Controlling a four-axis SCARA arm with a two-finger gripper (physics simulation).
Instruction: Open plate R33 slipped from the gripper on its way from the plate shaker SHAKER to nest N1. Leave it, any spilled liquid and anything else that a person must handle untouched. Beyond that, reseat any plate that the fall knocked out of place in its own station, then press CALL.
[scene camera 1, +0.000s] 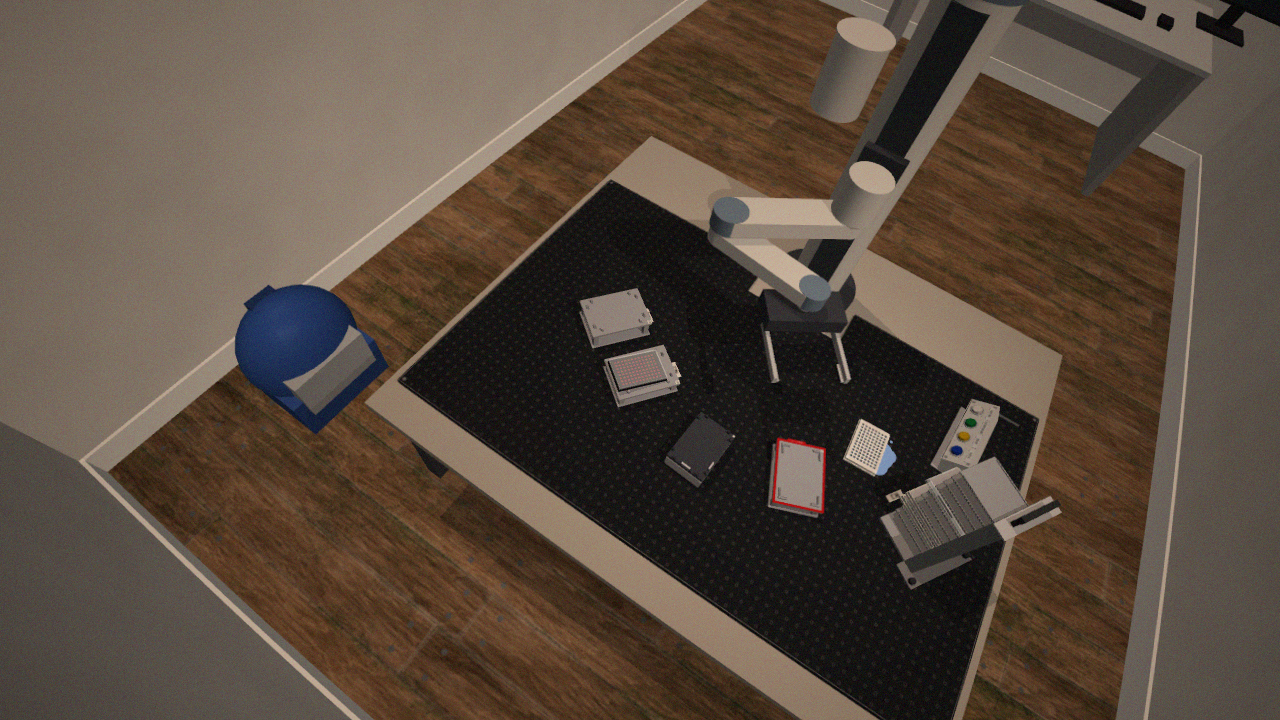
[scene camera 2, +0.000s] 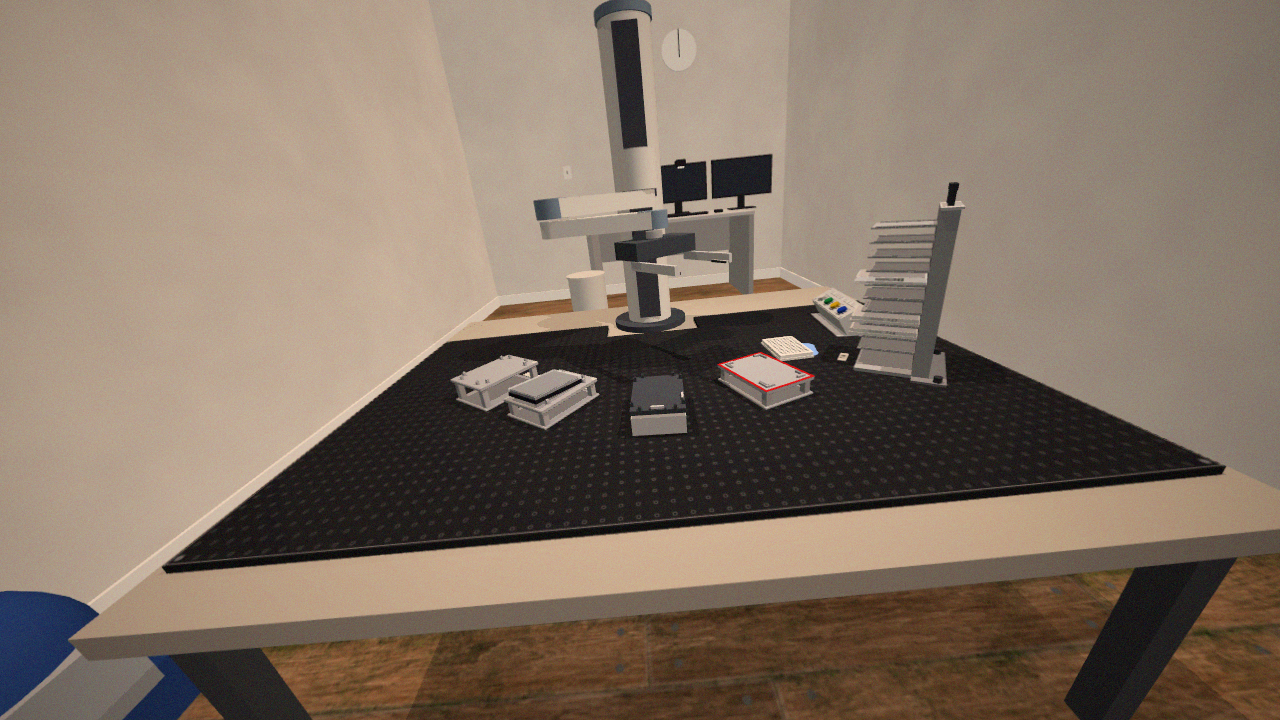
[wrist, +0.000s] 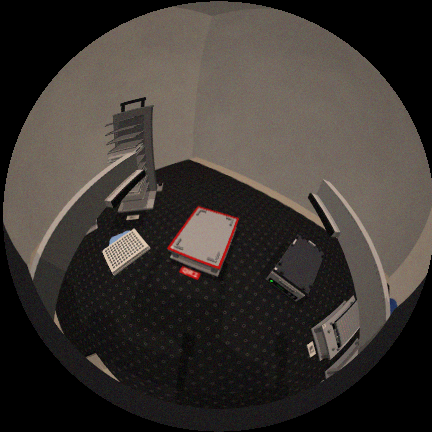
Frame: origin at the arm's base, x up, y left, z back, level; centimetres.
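Where they show: gripper, fingertip midpoint: (scene camera 1: 811, 381) (scene camera 2: 704, 264) (wrist: 230, 168); arm's base, link origin: (scene camera 2: 650, 321).
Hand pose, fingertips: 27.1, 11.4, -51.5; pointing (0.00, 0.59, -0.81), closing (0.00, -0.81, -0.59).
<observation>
Things, the pixels of their top centre, and the offset from my fingertips, as dx, dy, dz. "*": a spot on its surface instead.
- open white plate, top centre: (wrist: 122, 248) (scene camera 1: 868, 445) (scene camera 2: 786, 345) -24.4, +22.0, +9.7
- blue spill, surface spot: (scene camera 2: 810, 350) * -24.4, +26.2, +4.8
- dark-topped shaker, surface spot: (scene camera 2: 657, 394) (scene camera 1: 698, 448) (wrist: 304, 256) * -20.4, -13.0, -18.4
- plate with reddish wells, top centre: (scene camera 2: 544, 379) (scene camera 1: 638, 367) (wrist: 354, 319) -19.1, -36.2, -9.2
- grey nest, top centre: (scene camera 2: 494, 366) (scene camera 1: 616, 309) -19.2, -50.6, +2.0
- button panel, top centre: (scene camera 1: 979, 432) (scene camera 2: 840, 296) -17.5, +43.5, +26.0
- red-edged grey station, top centre: (scene camera 2: 763, 367) (wrist: 206, 230) (scene camera 1: 800, 473) -21.3, +10.1, -9.0
My gripper (scene camera 1: 810, 380) (scene camera 2: 702, 264) (wrist: 230, 168) is open and empty, raised above the mat near the column. An open white plate (scene camera 1: 868, 446) (scene camera 2: 786, 347) (wrist: 126, 251) lies on the mat beside a blue spill (scene camera 1: 887, 460) (scene camera 2: 810, 349) (wrist: 119, 237). The dark-topped shaker (scene camera 1: 700, 445) (scene camera 2: 657, 394) (wrist: 300, 261) bears no plate. A plate with reddish wells (scene camera 1: 639, 368) (scene camera 2: 545, 385) (wrist: 348, 322) rests on a grey nest, looking off centre; its exact seating is unclear. Another grey nest (scene camera 1: 615, 310) (scene camera 2: 497, 374) bears no plate. The button panel (scene camera 1: 950, 454) (scene camera 2: 835, 315) has white, green, yellow and blue buttons; their labels are unreadable.
A red-edged grey station (scene camera 1: 798, 477) (scene camera 2: 765, 371) (wrist: 206, 235) stands between the shaker and the white plate. A tall shelf rack (scene camera 1: 930, 573) (scene camera 2: 939, 286) (wrist: 149, 145) holds plates; a middle one (scene camera 2: 886, 278) appears to stick out. A blue domed object (scene camera 1: 295, 331) stands beyond the table.
</observation>
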